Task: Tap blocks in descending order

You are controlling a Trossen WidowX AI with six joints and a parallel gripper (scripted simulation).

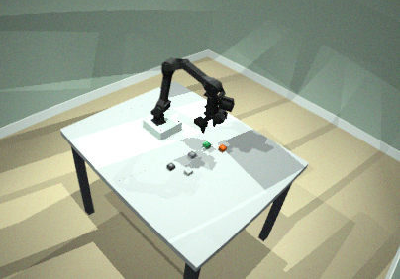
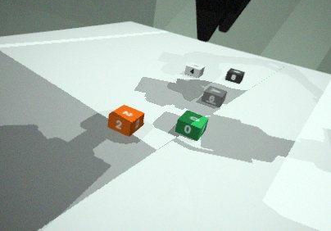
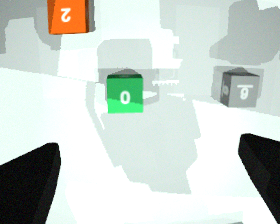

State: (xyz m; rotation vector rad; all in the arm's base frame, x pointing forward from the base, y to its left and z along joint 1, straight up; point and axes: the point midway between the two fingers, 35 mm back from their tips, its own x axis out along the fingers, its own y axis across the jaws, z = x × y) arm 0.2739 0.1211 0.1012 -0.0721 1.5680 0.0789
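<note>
My gripper tip is 2 cm short of the black block marked 8, 25 cm to the left of it and 12 cm above it. Round my gripper tip: grey block: 1 cm ahead, 11 cm to the right, 12 cm below; green block marked 0: 1 cm to the left, 12 cm below; orange block marked 2: 6 cm ahead, 6 cm to the left, 12 cm below.
</note>
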